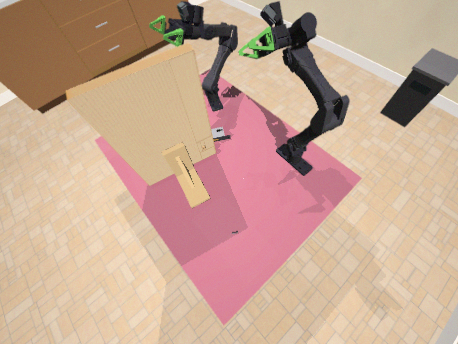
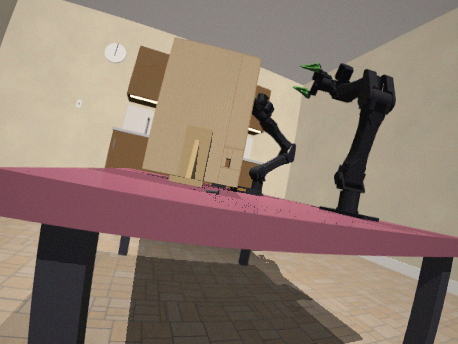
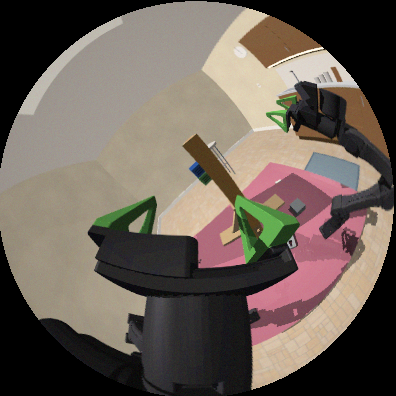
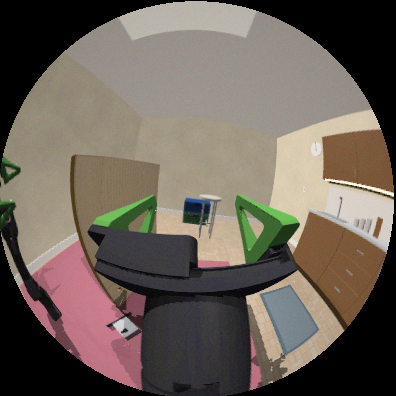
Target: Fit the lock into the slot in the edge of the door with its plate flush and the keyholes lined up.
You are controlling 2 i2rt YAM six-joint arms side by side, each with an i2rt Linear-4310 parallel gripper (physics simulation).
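Frame: origin at the left arm's base, x ahead, y left, z up, level; centimetres.
Seen in the pictures: left gripper, fingertip midpoint: (image 1: 243, 49) (image 2: 296, 76) (image 3: 195, 199); right gripper, fingertip midpoint: (image 1: 156, 31) (image 3: 271, 107) (image 4: 195, 198); left arm's base, origin of the base link: (image 1: 293, 159) (image 2: 346, 214); right arm's base, origin of the base link: (image 1: 213, 99) (image 3: 334, 222).
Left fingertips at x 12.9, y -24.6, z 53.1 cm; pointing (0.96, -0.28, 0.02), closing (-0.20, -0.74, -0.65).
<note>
Offsets run from my left fingertips to a thing's middle. "spot": to the spot under its first point.
The lock @(dz -52.1, dx +7.3, dy -14.7 cm) (image 1: 218, 133) (image 3: 291, 242) (image 4: 125, 326), a light grey case with a dark plate along one side, lies on the pink table top beside the foot of the door's near edge, outside the door. The tall wooden door @(dz -23.2, dx +33.9, dy -9.9 cm) (image 1: 135, 110) (image 2: 200, 100) (image 3: 212, 167) (image 4: 120, 190) stands upright; its keyhole opening (image 1: 204, 146) (image 2: 228, 162) shows low on its face. The edge slot is not clear. My left gripper (image 2: 298, 77) (image 3: 195, 199) is open and empty, high above the table. My right gripper (image 1: 157, 30) (image 4: 195, 198) is open and empty, raised behind the door, away from the lock.
A wooden support foot @(spot: dz -51.3, dx +37.3, dy +11.6 cm) (image 1: 200, 199) (image 3: 230, 235) juts from the door's face. A small dark piece @(dz -52.8, dx +34.5, dy +33.8 cm) (image 1: 235, 232) (image 2: 212, 191) lies on the pink table (image 1: 300, 210) (image 2: 225, 227). A grey block @(dz -51.3, dx +15.6, dy -33.3 cm) (image 3: 297, 206) sits on the door's other side. Brown cabinets (image 4: 330, 250) stand beyond.
</note>
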